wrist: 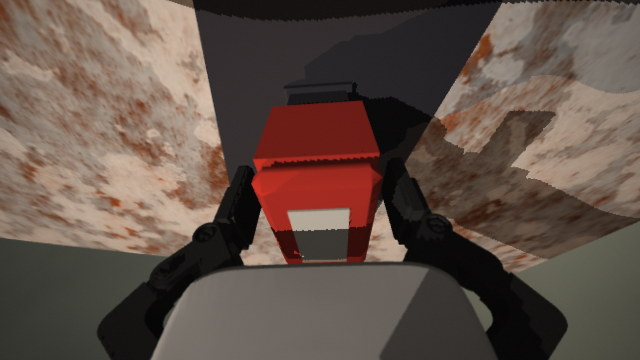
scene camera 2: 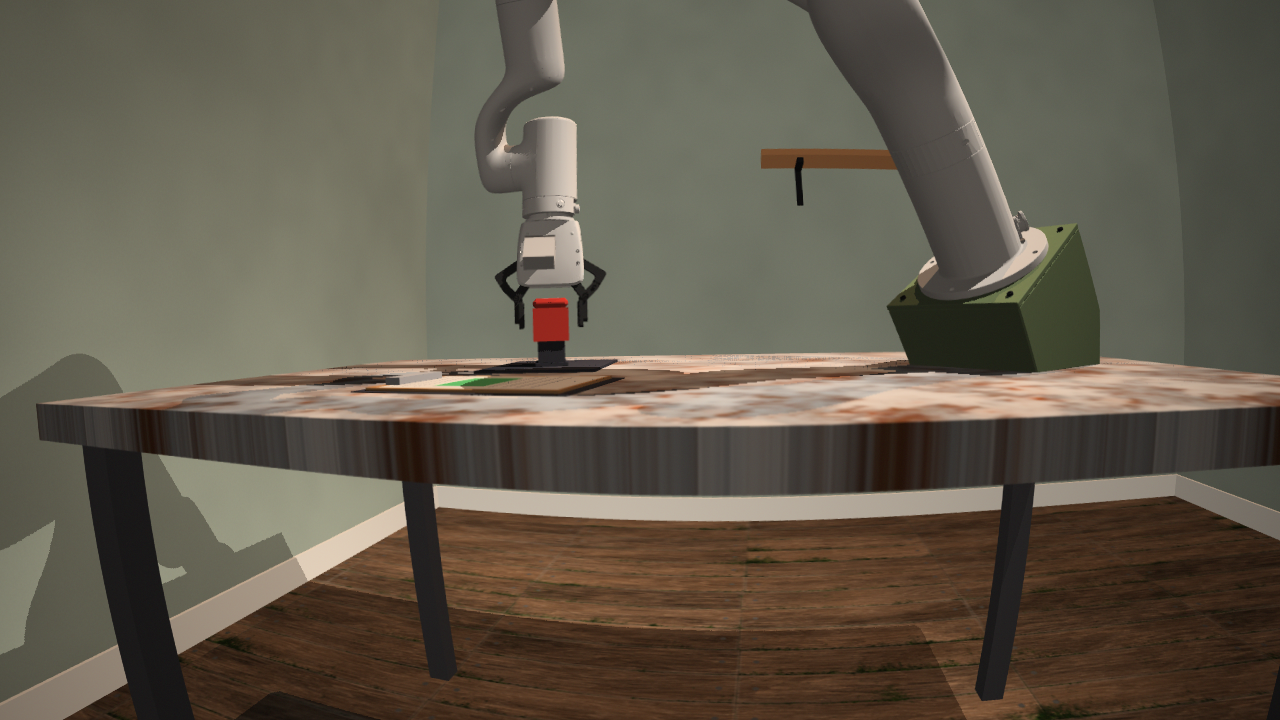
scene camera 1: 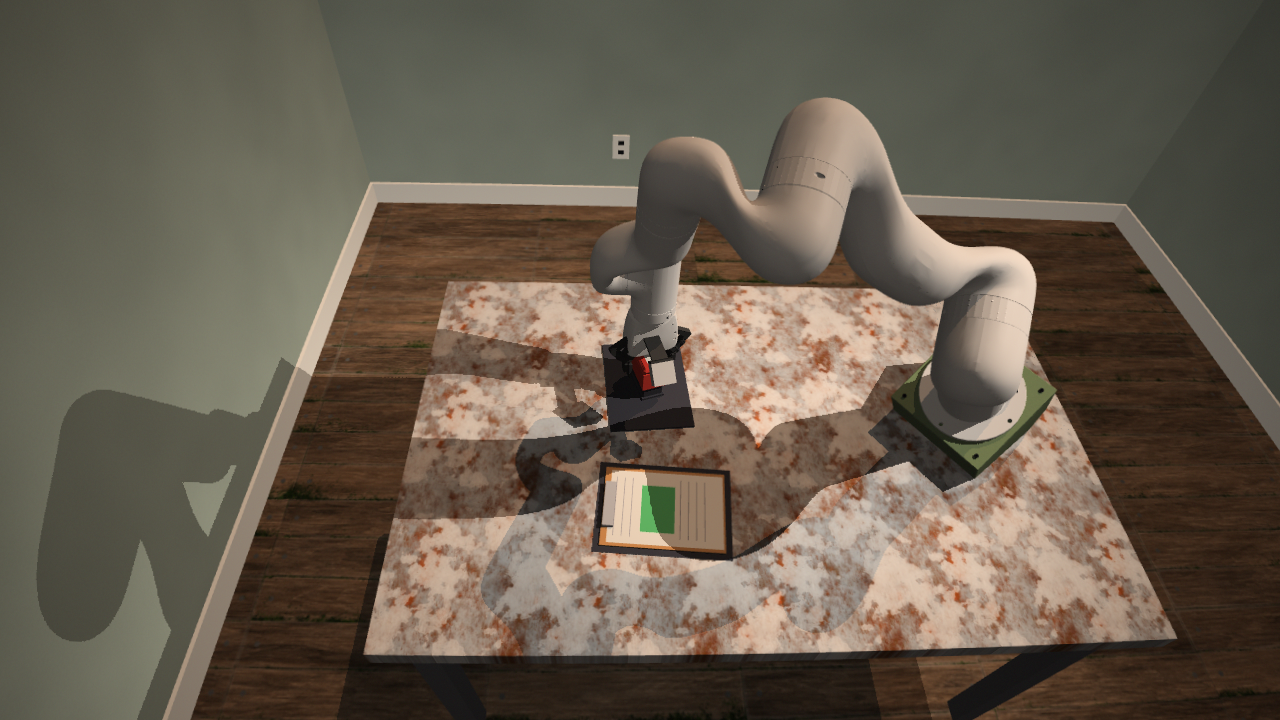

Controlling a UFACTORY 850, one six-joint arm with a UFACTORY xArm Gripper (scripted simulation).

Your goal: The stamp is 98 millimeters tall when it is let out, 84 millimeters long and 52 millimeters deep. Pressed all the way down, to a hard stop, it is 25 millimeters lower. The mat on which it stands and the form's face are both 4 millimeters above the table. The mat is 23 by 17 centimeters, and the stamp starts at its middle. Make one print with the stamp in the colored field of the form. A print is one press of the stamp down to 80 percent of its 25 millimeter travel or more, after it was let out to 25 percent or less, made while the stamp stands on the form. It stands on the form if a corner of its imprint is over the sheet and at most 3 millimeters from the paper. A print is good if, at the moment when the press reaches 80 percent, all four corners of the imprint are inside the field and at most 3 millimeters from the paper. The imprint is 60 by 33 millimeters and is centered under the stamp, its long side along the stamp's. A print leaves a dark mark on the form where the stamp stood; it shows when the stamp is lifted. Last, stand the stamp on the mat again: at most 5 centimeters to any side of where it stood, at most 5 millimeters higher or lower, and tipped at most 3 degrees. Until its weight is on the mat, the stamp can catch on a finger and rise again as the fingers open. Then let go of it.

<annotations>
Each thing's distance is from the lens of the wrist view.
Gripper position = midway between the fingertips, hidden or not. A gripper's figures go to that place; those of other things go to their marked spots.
my gripper [wrist: 320,178]: 0.13 m
red stamp [wrist: 318,184]: 0.08 m
</annotations>
